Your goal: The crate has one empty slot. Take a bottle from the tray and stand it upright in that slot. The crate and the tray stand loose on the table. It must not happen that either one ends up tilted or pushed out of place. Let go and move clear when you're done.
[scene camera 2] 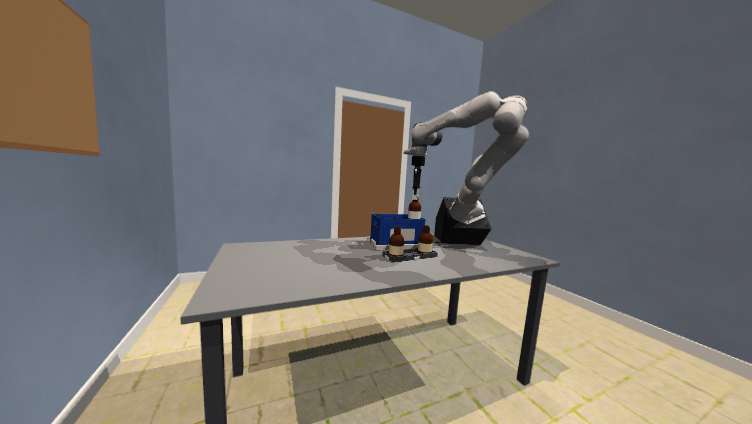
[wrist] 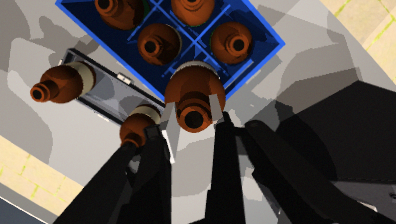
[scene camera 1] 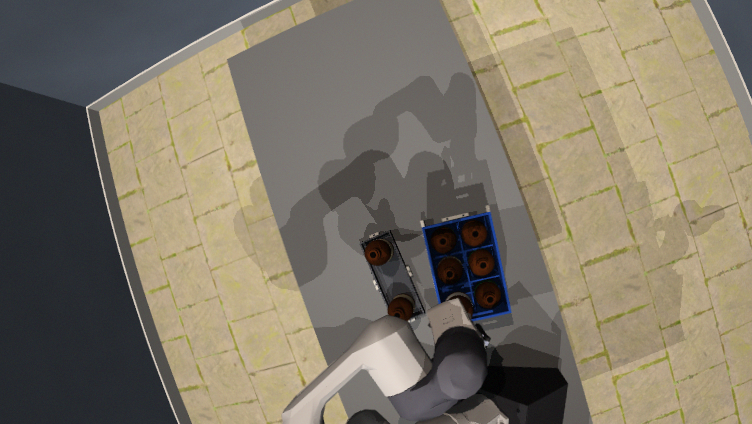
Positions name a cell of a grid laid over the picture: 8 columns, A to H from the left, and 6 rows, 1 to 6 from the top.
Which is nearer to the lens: the brown bottle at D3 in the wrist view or the dark tray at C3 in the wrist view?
The brown bottle.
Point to a blue crate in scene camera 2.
E4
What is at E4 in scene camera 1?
A dark tray.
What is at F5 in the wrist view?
The gripper.
